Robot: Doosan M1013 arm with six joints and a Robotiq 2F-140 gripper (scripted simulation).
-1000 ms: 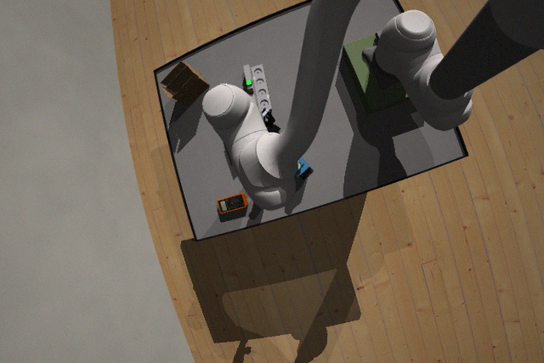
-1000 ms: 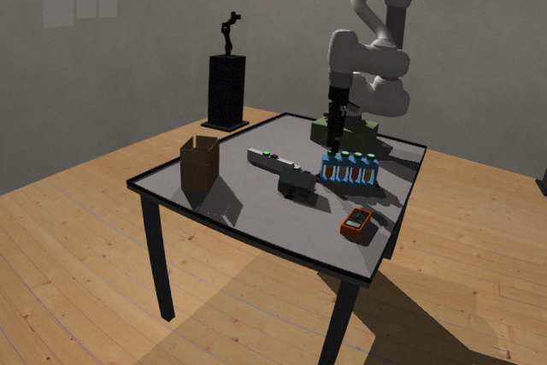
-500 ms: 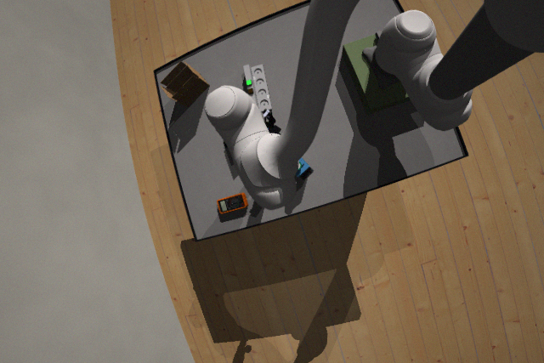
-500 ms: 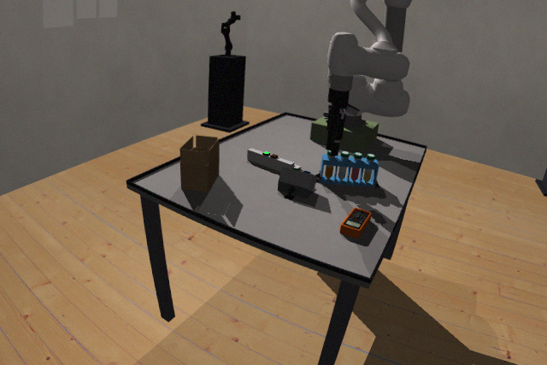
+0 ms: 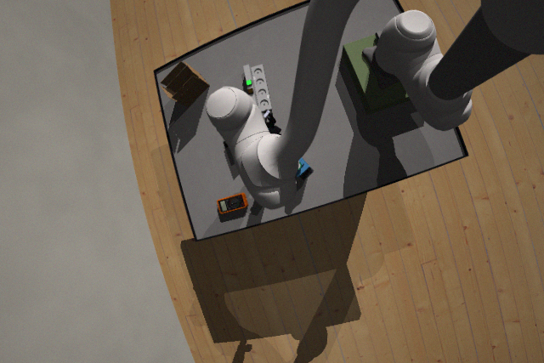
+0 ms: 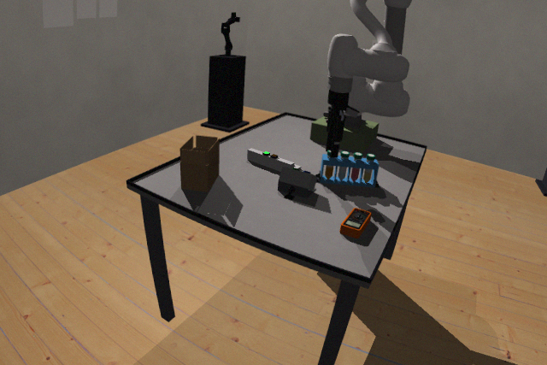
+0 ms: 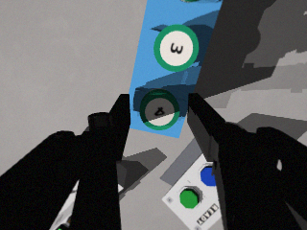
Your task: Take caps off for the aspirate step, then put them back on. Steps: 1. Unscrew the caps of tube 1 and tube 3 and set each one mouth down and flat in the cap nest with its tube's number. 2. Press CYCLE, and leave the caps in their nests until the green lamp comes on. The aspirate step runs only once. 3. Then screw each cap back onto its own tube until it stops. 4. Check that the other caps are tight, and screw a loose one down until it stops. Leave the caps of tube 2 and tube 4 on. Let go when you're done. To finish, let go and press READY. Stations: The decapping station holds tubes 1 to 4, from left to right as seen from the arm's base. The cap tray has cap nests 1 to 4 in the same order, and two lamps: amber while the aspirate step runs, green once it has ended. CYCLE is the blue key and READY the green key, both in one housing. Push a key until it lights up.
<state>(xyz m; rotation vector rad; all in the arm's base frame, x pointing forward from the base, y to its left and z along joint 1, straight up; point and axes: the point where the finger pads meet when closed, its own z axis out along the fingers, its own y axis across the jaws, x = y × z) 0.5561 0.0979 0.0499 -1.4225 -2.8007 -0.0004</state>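
The green key is 12 cm ahead of my hand, 9 cm to the right of it and 7 cm below it. Also, from my hand: cap 2: 4 cm behind, 10 cm to the left, 3 cm below; cap 1: 6 cm behind, 14 cm to the left, 3 cm below; blue key: 12 cm ahead, 5 cm to the right, 7 cm below.
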